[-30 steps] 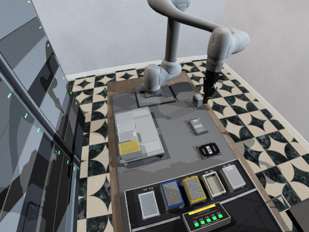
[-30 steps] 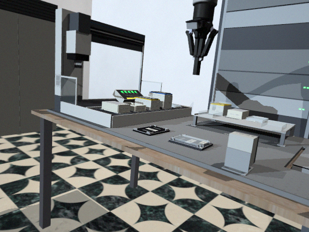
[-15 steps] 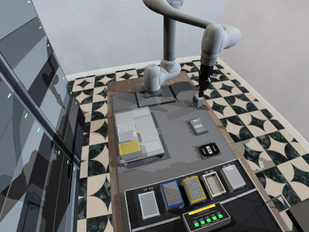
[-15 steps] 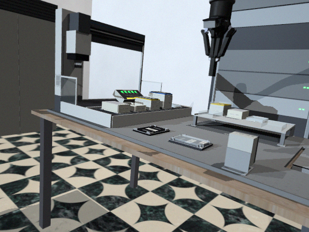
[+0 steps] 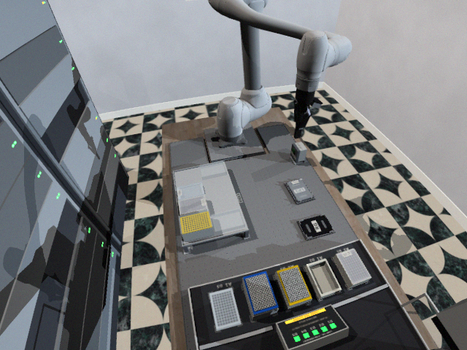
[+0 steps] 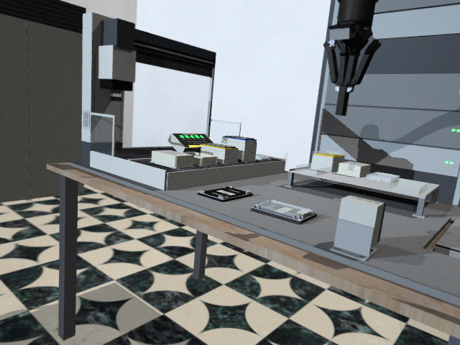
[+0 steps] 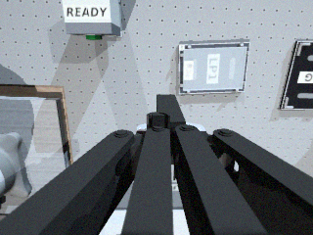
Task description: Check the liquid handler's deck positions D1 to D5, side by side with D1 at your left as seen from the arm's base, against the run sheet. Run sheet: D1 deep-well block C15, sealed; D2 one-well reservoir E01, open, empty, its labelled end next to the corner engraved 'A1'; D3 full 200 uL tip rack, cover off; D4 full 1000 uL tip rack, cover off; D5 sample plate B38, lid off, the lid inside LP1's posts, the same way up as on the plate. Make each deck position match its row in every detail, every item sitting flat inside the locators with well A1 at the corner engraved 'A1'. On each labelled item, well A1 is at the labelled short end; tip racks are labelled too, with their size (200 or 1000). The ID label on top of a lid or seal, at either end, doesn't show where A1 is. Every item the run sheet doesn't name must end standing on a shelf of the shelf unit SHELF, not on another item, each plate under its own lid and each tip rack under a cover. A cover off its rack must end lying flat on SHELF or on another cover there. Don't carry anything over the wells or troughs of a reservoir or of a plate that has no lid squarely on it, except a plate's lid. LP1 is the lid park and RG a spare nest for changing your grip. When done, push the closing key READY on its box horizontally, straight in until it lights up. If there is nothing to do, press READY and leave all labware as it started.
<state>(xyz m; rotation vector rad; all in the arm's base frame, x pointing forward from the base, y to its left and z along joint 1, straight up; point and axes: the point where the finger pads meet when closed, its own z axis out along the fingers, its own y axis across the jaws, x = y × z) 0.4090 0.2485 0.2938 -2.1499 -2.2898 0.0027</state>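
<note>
Right now the ready box is 120 mm behind my hand, 80 mm to the left of it and 240 mm below it. Round my hand: RG nest (330 mm ahead, 10 mm to the left, 300 mm below); clear tip rack cover (250 mm ahead, 380 mm to the right, 230 mm below); clear lid (110 mm ahead, 10 mm to the left, 290 mm below).
</note>
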